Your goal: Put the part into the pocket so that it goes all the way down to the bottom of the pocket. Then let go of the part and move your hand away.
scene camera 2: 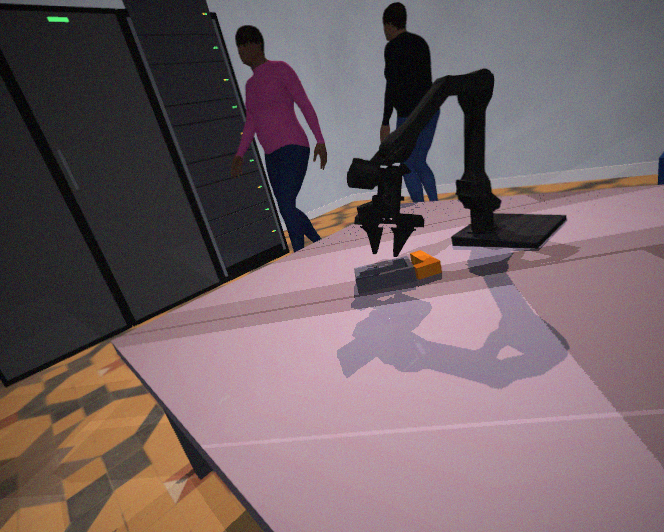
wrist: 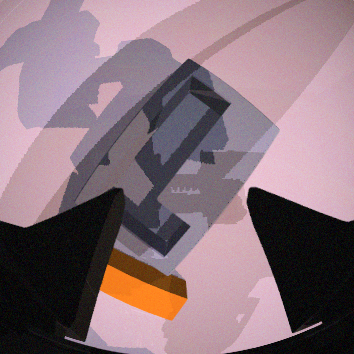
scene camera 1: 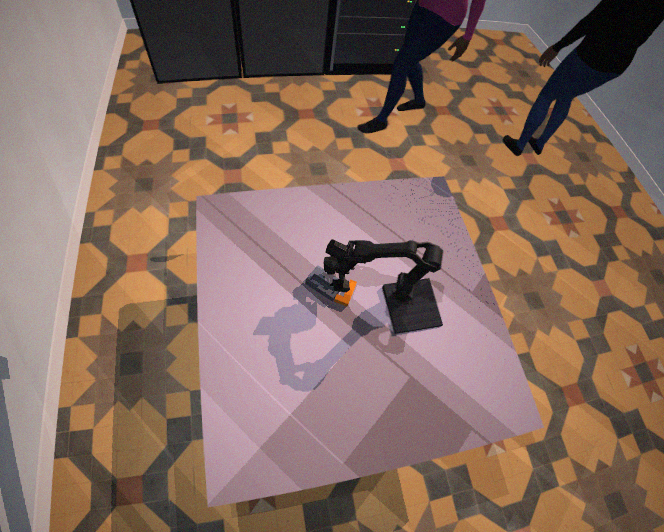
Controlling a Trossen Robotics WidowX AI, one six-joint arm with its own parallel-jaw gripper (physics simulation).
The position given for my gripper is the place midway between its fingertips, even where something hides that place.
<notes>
My gripper [scene camera 2: 384, 255] is open and holds nothing. Also in view: an orange L-shaped block [wrist: 125, 278]. Further things: a grey pocket block [wrist: 182, 158].
My gripper also shows in the wrist view [wrist: 186, 195].
</notes>
